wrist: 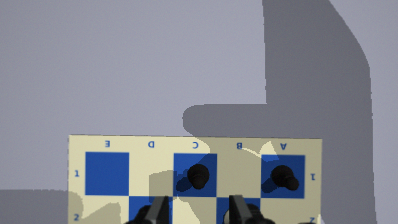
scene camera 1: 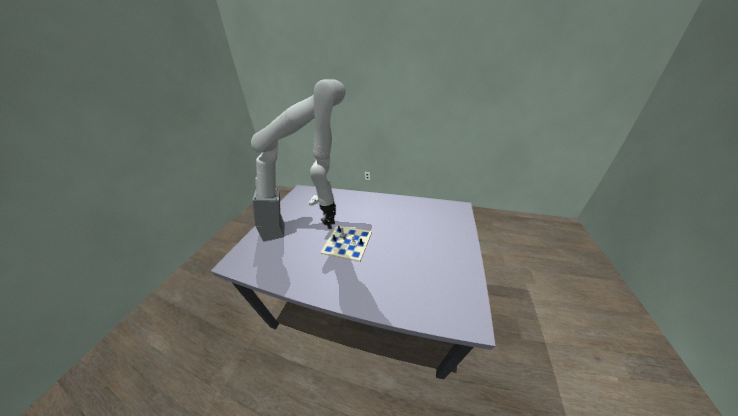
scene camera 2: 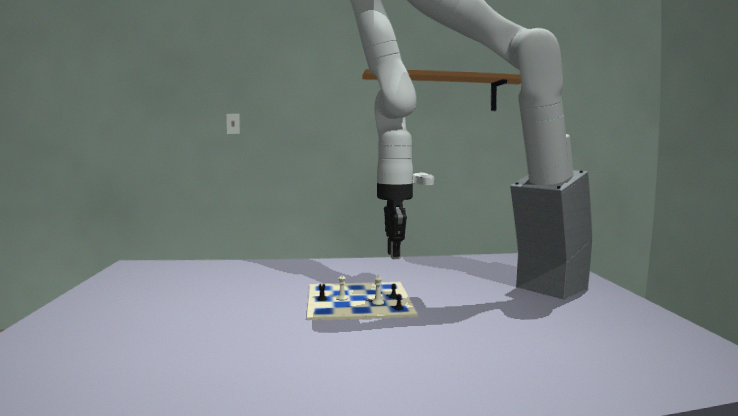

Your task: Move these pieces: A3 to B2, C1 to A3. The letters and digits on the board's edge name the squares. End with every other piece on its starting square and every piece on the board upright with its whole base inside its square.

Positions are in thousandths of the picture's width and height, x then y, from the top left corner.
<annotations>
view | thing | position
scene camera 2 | my gripper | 535, 617
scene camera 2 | cream chessboard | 487, 734
</annotations>
